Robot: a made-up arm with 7 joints.
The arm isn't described. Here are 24 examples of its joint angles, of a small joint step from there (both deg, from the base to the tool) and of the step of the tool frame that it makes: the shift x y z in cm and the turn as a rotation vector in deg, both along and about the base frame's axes.
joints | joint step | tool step
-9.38 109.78 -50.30 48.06 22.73 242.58 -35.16 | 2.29 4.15 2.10 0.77 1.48 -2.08 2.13 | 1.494 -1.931 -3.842 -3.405 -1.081 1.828
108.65 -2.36 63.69 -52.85 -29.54 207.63 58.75 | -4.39 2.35 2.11 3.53 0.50 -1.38 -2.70 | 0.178 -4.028 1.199 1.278 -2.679 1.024
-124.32 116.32 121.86 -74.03 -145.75 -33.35 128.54 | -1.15 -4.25 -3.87 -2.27 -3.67 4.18 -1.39 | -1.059 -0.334 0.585 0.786 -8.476 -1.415
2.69 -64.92 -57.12 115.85 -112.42 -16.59 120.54 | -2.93 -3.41 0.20 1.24 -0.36 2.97 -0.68 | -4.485 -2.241 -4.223 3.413 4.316 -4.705
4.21 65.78 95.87 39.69 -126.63 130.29 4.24 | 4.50 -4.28 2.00 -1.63 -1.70 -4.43 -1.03 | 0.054 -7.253 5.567 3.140 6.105 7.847
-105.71 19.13 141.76 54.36 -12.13 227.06 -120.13 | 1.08 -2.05 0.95 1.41 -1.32 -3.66 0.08 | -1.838 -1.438 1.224 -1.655 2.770 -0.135
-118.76 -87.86 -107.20 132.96 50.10 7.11 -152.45 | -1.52 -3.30 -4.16 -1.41 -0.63 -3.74 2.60 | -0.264 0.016 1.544 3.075 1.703 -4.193
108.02 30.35 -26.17 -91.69 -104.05 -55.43 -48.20 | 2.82 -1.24 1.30 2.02 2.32 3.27 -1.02 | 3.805 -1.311 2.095 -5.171 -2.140 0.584
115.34 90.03 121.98 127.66 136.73 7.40 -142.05 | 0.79 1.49 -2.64 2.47 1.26 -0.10 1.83 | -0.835 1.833 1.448 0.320 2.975 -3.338
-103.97 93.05 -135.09 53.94 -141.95 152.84 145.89 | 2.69 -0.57 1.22 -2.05 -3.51 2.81 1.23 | -3.041 -0.758 1.756 1.973 -0.271 5.294
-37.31 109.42 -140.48 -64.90 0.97 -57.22 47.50 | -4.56 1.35 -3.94 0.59 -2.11 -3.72 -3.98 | 3.927 2.879 -1.267 0.411 -4.899 1.235
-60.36 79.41 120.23 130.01 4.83 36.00 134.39 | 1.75 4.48 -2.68 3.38 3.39 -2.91 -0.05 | 0.380 -4.425 0.666 -2.553 -5.680 -5.675
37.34 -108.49 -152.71 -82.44 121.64 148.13 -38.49 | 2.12 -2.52 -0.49 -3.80 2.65 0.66 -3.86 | -4.347 -1.506 -2.749 -3.471 1.672 2.343
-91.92 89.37 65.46 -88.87 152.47 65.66 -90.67 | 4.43 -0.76 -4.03 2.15 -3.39 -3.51 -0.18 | -3.423 -1.129 -0.947 3.483 -5.836 6.733
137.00 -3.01 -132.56 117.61 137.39 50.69 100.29 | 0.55 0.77 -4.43 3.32 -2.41 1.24 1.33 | -1.268 -3.636 -2.447 -0.872 5.167 -3.627
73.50 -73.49 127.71 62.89 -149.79 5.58 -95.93 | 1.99 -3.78 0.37 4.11 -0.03 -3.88 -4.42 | -3.464 1.588 -4.260 -5.059 -4.565 4.284
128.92 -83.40 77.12 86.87 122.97 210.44 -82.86 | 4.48 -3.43 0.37 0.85 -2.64 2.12 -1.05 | -1.541 -4.057 -2.706 -0.674 -2.348 7.481
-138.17 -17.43 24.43 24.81 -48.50 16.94 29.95 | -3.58 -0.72 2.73 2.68 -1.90 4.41 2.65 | -1.651 -0.718 -1.140 -1.257 1.597 -0.866
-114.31 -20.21 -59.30 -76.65 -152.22 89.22 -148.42 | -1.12 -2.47 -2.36 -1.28 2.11 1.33 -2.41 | -2.149 -3.955 -3.091 2.547 0.071 -3.948
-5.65 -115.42 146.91 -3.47 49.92 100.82 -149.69 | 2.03 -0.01 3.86 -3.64 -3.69 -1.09 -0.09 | -1.161 1.589 -2.256 -0.603 2.314 0.319
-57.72 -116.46 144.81 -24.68 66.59 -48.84 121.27 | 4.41 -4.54 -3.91 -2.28 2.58 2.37 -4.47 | 2.771 5.035 -7.523 6.444 5.301 -0.771
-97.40 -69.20 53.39 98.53 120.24 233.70 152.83 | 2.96 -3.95 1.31 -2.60 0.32 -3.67 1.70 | 1.913 -0.320 -2.013 -0.279 -5.104 0.534
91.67 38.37 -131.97 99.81 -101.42 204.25 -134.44 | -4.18 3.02 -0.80 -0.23 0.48 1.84 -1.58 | -4.412 -5.095 -3.181 3.242 -2.196 -4.613
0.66 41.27 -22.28 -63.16 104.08 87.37 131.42 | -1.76 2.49 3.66 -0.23 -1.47 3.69 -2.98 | -1.489 -0.070 -3.934 0.707 -3.897 5.512
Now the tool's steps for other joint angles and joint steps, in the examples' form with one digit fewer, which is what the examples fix.
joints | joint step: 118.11 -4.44 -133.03 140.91 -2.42 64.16 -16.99 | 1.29 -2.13 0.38 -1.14 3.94 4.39 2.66
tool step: -0.58 1.62 2.28 0.19 -7.60 -3.27
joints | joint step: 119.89 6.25 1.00 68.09 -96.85 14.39 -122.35 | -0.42 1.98 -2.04 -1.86 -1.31 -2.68 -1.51
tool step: 3.83 -2.32 2.52 2.24 1.57 -5.74
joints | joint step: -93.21 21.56 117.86 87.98 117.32 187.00 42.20 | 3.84 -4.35 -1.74 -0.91 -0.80 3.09 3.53
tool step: -1.97 -1.64 3.62 4.41 -4.83 -1.00
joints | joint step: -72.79 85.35 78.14 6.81 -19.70 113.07 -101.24 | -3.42 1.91 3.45 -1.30 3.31 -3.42 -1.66
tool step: 4.09 2.65 -1.78 -1.18 4.97 -4.51
